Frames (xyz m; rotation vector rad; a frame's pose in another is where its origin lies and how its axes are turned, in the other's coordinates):
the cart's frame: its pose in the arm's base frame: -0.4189 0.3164 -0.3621 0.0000 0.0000 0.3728
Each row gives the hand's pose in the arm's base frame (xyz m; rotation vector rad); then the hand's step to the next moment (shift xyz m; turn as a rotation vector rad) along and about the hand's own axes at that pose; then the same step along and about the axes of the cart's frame.
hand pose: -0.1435 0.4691 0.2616 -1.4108 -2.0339 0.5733
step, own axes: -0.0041 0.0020 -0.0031 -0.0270 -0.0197 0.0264
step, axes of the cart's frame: 0.0031 -0.0046 0.0001 -0.0345 -0.0214 -0.0127
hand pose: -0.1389 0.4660 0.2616 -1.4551 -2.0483 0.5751
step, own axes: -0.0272 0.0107 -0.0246 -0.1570 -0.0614 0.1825
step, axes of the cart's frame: 0.0207 -0.0314 0.0066 -0.1776 -0.1162 -0.1291
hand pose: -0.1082 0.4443 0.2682 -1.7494 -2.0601 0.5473
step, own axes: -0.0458 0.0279 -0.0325 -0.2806 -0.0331 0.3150
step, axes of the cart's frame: 0.0297 -0.0541 0.0114 -0.2478 -0.2222 -0.2613
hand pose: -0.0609 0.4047 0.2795 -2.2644 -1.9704 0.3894
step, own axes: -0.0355 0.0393 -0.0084 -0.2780 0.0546 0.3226
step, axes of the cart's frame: 0.0184 -0.0503 0.0023 -0.1754 -0.2625 -0.2910
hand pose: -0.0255 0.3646 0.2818 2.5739 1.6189 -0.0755
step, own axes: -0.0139 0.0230 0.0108 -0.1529 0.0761 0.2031
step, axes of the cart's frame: 0.0052 -0.0273 -0.0081 -0.0658 -0.1807 -0.1829
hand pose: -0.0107 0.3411 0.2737 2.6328 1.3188 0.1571
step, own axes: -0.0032 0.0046 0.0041 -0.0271 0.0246 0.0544
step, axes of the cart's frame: 0.0002 -0.0062 -0.0030 -0.0037 -0.0446 -0.0479
